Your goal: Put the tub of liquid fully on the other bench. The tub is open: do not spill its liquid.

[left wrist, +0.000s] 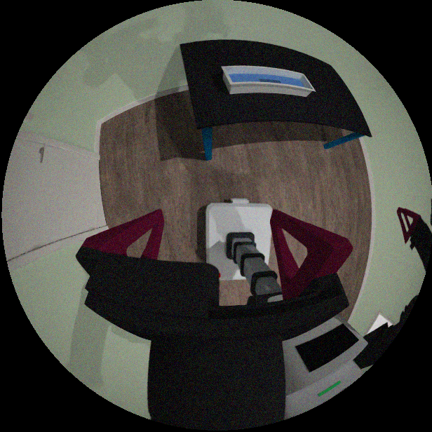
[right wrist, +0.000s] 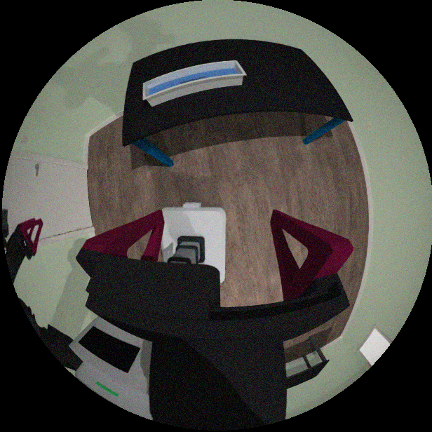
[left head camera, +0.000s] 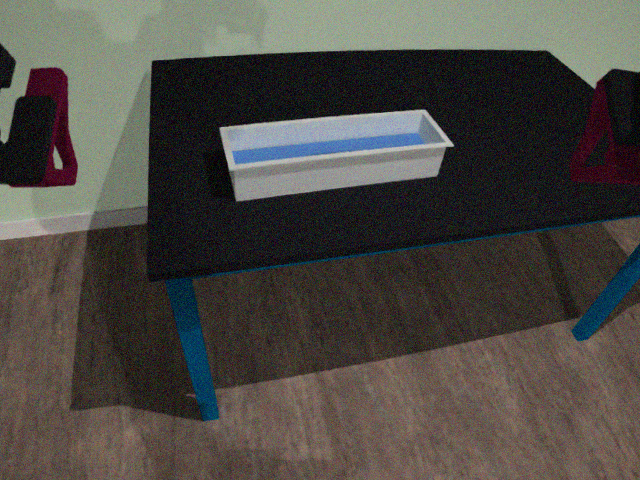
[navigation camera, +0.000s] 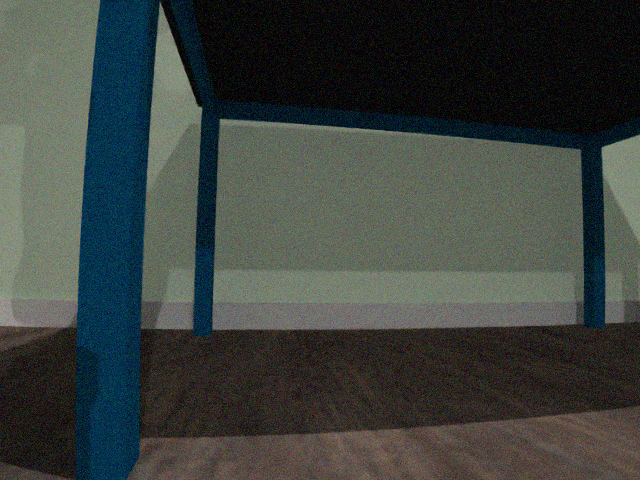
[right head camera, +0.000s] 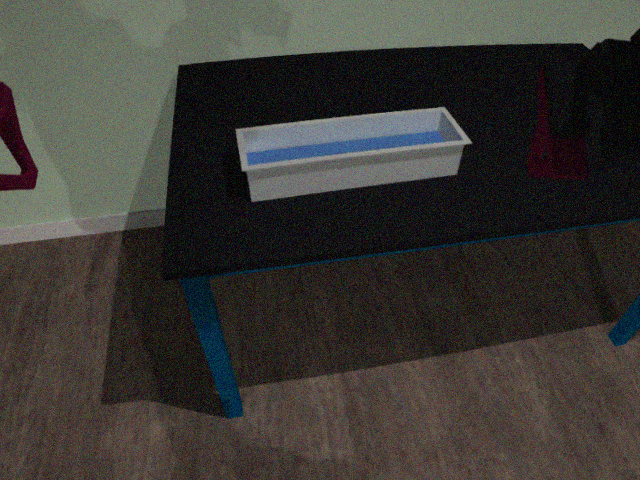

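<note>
The open white tub [left head camera: 336,174] [right head camera: 356,173] [left wrist: 270,90] [right wrist: 200,88] stands upright on the black bench [left head camera: 310,222] [right head camera: 330,222] [left wrist: 275,110] [right wrist: 280,95], toward the left part of its top in the head views. Blue liquid [left head camera: 330,147] [right head camera: 346,147] lies inside it, below the rim. My left gripper [left wrist: 216,215] is open and empty, beyond the tub's left end in the head views. My right gripper [right wrist: 216,215] is open and empty, beyond its right end. Both are apart from the tub. Each gripper is partly cut off or hidden in the head views.
The black bench has blue legs [left head camera: 193,346] [right head camera: 214,346] [navigation camera: 113,232]. A pale green wall [left head camera: 361,25] stands behind it. A door [left wrist: 50,195] [right wrist: 45,195] is at the left of the wrist views. Part of a dark frame [right wrist: 309,372] shows at the lower right of the right wrist view.
</note>
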